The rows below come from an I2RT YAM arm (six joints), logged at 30 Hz.
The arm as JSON. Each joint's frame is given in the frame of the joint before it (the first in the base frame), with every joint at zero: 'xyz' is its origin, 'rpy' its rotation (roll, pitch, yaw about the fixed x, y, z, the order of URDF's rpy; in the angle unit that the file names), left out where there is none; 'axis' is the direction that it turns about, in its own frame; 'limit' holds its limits. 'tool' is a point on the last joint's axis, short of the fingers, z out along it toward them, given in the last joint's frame.
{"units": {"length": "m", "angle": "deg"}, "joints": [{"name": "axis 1", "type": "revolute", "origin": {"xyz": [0.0, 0.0, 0.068]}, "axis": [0.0, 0.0, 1.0], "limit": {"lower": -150.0, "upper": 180.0}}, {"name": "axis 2", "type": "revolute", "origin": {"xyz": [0.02, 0.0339, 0.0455]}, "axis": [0.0, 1.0, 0.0], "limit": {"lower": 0.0, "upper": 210.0}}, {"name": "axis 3", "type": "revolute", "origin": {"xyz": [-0.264, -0.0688, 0.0]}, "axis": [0.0, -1.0, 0.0], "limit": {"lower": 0.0, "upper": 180.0}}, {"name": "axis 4", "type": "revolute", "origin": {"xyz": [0.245, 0.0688, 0.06]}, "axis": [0.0, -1.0, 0.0], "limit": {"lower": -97.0, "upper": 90.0}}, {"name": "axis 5", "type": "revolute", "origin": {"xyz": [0.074, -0.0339, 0.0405]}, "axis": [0.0, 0.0, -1.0], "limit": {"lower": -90.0, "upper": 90.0}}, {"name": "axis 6", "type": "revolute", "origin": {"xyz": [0.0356, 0.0, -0.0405]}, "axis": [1.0, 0.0, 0.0], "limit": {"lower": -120.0, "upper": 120.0}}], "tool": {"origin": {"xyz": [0.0, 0.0, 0.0], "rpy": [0.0, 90.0, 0.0]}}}
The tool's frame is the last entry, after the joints.
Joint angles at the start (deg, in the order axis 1, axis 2, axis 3, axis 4, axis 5, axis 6): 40.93, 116.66, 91.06, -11.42, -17.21, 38.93
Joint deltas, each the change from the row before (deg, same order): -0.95, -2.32, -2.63, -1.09, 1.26, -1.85; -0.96, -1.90, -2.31, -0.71, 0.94, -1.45; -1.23, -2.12, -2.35, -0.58, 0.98, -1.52; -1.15, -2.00, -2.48, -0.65, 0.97, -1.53; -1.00, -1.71, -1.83, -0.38, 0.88, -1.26; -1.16, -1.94, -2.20, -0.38, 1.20, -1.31; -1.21, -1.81, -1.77, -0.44, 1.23, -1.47; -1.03, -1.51, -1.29, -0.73, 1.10, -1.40; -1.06, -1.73, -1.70, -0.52, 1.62, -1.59; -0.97, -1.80, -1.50, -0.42, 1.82, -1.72; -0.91, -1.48, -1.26, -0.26, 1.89, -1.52; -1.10, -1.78, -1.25, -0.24, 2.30, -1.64; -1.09, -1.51, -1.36, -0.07, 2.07, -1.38; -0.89, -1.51, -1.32, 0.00, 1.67, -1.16
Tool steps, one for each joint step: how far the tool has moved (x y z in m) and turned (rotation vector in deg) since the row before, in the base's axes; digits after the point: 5 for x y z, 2 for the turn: -0.00303, -0.01372, 0.00104, -2.22, -0.75, -0.86; -0.00210, -0.01235, -0.00003, -1.76, -0.50, -0.81; -0.00152, -0.01416, 0.00130, -1.64, -0.76, -1.04; -0.00257, -0.01365, -0.00072, -1.87, -0.45, -0.91; -0.00180, -0.01118, 0.00106, -1.35, -0.71, -0.84; -0.00246, -0.01293, 0.00030, -1.65, -0.70, -1.18; -0.00170, -0.01242, 0.00150, -1.65, -0.94, -1.13; -0.00168, -0.01044, 0.00162, -1.64, -0.71, -0.88; -0.00269, -0.01137, 0.00081, -2.06, -0.95, -1.14; -0.00290, -0.01059, 0.00229, -2.11, -1.33, -1.09; -0.00209, -0.00944, 0.00167, -2.05, -1.26, -1.21; -0.00221, -0.01095, 0.00342, -2.27, -1.64, -1.61; -0.00213, -0.01036, 0.00122, -2.11, -1.20, -1.63; -0.00292, -0.00882, 0.00138, -1.71, -1.03, -1.30
